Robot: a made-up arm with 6 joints.
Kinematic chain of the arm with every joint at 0, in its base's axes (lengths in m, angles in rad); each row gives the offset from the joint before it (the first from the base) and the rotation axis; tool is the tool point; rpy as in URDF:
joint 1: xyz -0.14 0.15 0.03 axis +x
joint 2: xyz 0.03 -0.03 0 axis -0.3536 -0.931 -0.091
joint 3: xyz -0.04 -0.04 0 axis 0.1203 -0.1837 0.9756
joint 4: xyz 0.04 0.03 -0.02 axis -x
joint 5: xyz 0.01 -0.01 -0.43 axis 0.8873 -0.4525 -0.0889
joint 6: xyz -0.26 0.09 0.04 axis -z
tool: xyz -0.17 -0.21 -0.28 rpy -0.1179 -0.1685 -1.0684
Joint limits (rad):
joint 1: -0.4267..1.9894
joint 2: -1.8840..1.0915
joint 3: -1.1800..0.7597
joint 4: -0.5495..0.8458
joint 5: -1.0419..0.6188
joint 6: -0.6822..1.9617
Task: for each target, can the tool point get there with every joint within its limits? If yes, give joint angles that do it. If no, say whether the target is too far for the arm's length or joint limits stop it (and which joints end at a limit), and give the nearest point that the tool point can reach.
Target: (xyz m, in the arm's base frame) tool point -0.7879 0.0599 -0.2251
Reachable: yes | joints 1.4858 -0.5472 -0.4099 0.6396 -0.6277 0.3377
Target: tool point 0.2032 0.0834 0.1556
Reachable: no: joint limits stop it (at a limit: joint 2, joint 3, joint 4, joint 5) | nearest point 0.0763 -0.0673 0.4397 | short by 0.346 m
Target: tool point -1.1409 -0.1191 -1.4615
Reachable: no: too far | nearest point -0.6213 0.0153 -0.7166 | short by 0.918 m
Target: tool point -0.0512 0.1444 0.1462
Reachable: no: joint limits stop it (at a limit: joint 1, joint 2, joint 3, joint 4, joint 5) | nearest point 0.0594 0.0724 0.4870 | short by 0.365 m
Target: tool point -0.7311 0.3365 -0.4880
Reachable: yes | joints -0.1892 -0.2201 -0.8046 0.2446 -0.3190 1.3393
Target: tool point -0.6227 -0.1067 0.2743
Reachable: yes | joints 1.5205 -1.0896 -0.9448 -0.3214 -0.8302 0.2394
